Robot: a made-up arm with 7 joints. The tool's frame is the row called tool. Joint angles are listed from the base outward.
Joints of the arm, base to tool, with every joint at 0 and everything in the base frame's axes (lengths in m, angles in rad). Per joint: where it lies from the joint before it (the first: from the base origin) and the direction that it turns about. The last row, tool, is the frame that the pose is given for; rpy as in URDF.
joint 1: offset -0.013 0.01 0.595 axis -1 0 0
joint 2: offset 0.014 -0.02 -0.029 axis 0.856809 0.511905 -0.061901
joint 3: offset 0.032 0.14 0.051 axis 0 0 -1
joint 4: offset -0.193 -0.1 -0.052 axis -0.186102 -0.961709 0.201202
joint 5: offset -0.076 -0.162 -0.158 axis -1 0 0
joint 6: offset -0.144 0.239 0.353 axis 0 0 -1
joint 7: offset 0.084 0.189 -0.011 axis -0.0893 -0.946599 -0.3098
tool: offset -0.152 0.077 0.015 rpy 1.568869 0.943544 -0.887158
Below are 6 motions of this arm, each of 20 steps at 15 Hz.
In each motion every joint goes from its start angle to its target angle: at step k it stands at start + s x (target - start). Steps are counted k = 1, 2, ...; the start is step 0. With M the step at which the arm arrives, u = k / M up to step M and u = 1 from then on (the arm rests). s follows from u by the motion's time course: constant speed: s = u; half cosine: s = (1 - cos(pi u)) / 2; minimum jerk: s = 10 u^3 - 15 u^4 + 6 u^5.
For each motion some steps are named. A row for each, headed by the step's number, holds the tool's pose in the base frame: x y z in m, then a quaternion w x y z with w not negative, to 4 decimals.
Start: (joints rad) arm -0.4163 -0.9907 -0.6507 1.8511 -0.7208 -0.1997 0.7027
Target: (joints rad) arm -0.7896 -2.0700 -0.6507 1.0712 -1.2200 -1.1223 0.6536
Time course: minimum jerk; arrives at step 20
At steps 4, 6, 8, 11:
4: -0.0905 -0.4851 0.3057 0.3229 0.5483 0.3924 0.6642
6: -0.1060 -0.5274 0.3588 0.3780 0.5106 0.4267 0.6437
8: -0.1396 -0.5724 0.4450 0.4491 0.4563 0.4735 0.6048
11: -0.2250 -0.5973 0.6051 0.5454 0.3710 0.5461 0.5163

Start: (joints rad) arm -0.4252 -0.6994 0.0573 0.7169 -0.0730 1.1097 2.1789
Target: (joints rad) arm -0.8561 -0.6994 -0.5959 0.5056 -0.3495 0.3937 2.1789
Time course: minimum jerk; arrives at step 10
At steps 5, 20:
5: -0.1964 0.1283 0.6642 0.2519 -0.5383 0.7250 -0.3480
20: -0.2678 0.0655 0.6879 0.3457 -0.7332 0.5074 -0.2925

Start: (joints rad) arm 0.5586 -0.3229 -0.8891 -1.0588 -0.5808 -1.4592 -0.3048
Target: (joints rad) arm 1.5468 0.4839 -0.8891 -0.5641 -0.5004 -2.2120 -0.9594
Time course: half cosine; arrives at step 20
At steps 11, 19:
11: 0.1407 0.1702 1.1844 0.4209 -0.1643 0.8486 -0.2753
19: 0.1624 0.1683 1.1950 0.4212 -0.2933 0.8542 -0.0832

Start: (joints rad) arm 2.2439 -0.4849 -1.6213 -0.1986 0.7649 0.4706 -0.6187
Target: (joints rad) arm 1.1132 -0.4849 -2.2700 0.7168 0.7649 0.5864 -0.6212
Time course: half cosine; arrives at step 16
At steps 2, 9, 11, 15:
2: -0.2981 0.0995 0.9188 0.6103 -0.7705 -0.1622 -0.0872
9: -0.1107 -0.1486 0.9774 0.8994 -0.3845 0.1641 -0.1279
11: -0.0598 -0.2374 0.9327 0.9274 -0.2306 0.2691 -0.1198
15: -0.0104 -0.3211 0.8459 0.9153 -0.0481 0.3879 -0.0972

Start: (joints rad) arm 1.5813 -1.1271 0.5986 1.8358 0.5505 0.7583 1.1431
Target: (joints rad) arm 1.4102 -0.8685 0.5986 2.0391 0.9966 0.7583 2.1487
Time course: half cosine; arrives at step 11
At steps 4, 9, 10, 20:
4: 0.2118 -0.1559 0.4021 0.1913 -0.1137 -0.4231 -0.8783
9: 0.1430 -0.0234 0.3271 0.5209 0.0629 -0.4512 -0.7218
10: 0.1378 -0.0139 0.3221 0.5452 0.0842 -0.4525 -0.7006
20: 0.1362 -0.0107 0.3205 0.5532 0.0917 -0.4529 -0.6932

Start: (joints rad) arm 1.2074 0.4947 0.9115 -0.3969 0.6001 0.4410 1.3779
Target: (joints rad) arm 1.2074 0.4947 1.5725 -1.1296 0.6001 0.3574 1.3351
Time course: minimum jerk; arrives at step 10
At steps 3, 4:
3: 0.1180 0.2056 0.0755 0.5164 0.0164 -0.8367 -0.1813
4: 0.1652 0.2143 0.0820 0.4678 -0.0015 -0.8483 -0.2481

